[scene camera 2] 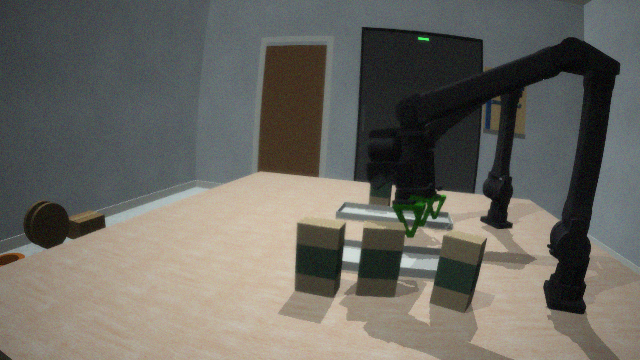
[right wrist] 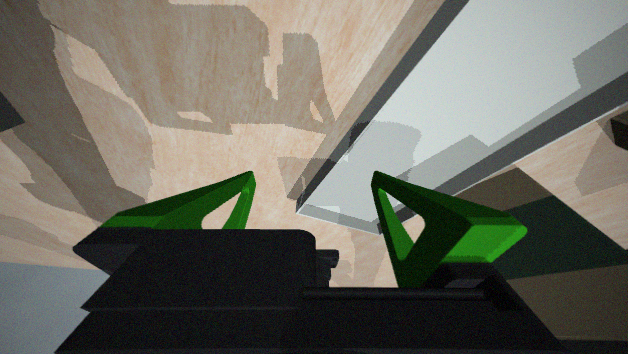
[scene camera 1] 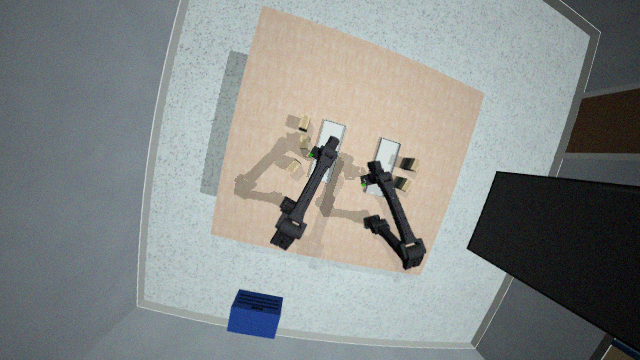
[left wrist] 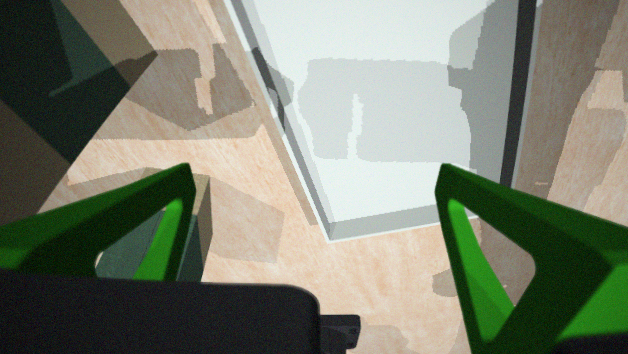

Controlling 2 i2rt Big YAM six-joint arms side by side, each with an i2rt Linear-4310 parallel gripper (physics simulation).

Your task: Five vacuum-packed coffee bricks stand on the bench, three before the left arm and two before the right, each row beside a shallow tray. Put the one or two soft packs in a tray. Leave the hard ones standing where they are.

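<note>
There's a shallow tray [scene camera 2: 348,210] here, and another shallow tray [scene camera 2: 419,262] too. As for the grippers, you'd see the left gripper [scene camera 2: 416,231], and the left wrist view has the left gripper [left wrist: 315,176] as well. The right gripper [right wrist: 313,177] is visible too.
</note>
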